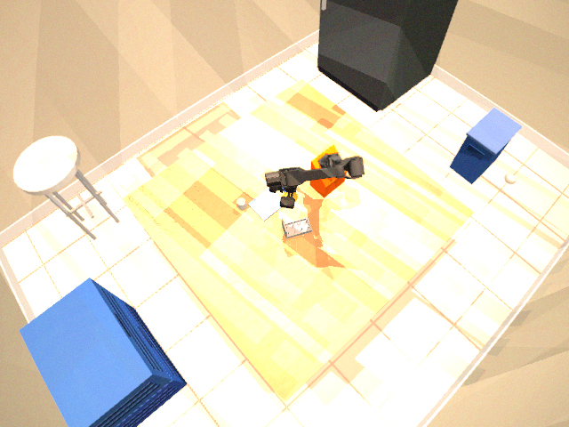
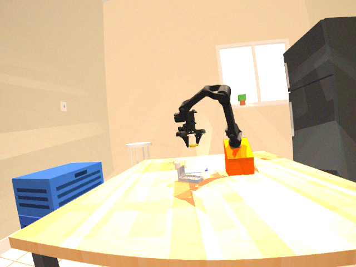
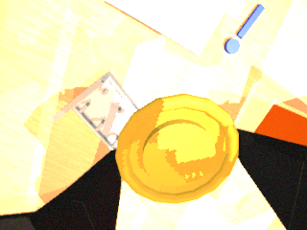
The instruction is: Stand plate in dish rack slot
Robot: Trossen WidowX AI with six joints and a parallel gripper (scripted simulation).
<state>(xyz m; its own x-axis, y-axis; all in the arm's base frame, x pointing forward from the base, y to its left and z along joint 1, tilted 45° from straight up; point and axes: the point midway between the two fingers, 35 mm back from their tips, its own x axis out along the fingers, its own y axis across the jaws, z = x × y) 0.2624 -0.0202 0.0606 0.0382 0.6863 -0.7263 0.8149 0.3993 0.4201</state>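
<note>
Right now my gripper tip is 20 mm short of the grey dish rack, 70 mm to the right of it and 160 mm above it. Also, from my gripper tip: small white cup (130 mm ahead, 220 mm to the right, 160 mm below); blue spoon (80 mm behind, 130 mm to the right, 180 mm below); yellow plate (10 mm above).
</note>
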